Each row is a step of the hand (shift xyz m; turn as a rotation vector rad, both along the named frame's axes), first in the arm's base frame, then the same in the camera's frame.
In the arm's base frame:
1: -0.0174 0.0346 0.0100 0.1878 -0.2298 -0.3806
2: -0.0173 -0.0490 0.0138 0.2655 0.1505 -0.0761
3: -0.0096 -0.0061 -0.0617 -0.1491 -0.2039 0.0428
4: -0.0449 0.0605 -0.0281 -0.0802 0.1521 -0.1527
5: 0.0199 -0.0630 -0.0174 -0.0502 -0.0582 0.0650
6: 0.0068 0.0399 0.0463 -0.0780 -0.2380 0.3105
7: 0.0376 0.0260 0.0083 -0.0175 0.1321 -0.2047
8: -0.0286 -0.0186 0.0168 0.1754 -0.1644 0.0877
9: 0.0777 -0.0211 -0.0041 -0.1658 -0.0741 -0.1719
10: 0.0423 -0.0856 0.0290 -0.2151 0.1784 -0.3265
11: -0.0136 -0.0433 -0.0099 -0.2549 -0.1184 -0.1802
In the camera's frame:
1: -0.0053 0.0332 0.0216 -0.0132 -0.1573 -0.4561
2: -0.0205 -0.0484 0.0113 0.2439 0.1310 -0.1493
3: -0.0324 0.0094 -0.0529 -0.1607 -0.1889 0.0642
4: -0.0390 0.0703 0.0024 -0.0982 0.1915 -0.0810
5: -0.0008 -0.0593 -0.0340 -0.0336 -0.0651 0.0690
6: 0.0310 0.0271 0.0457 -0.0055 -0.2917 0.2721
7: 0.0424 0.0187 -0.0031 -0.0641 0.1766 -0.1561
8: -0.0236 -0.0184 0.0235 0.1588 -0.1999 -0.0175
9: 0.0650 -0.0288 -0.0380 -0.2281 -0.0123 -0.1016
10: 0.0320 -0.0944 -0.0047 -0.2790 0.2729 -0.1800
11: -0.0246 -0.0379 -0.0107 -0.3211 -0.0426 -0.0811

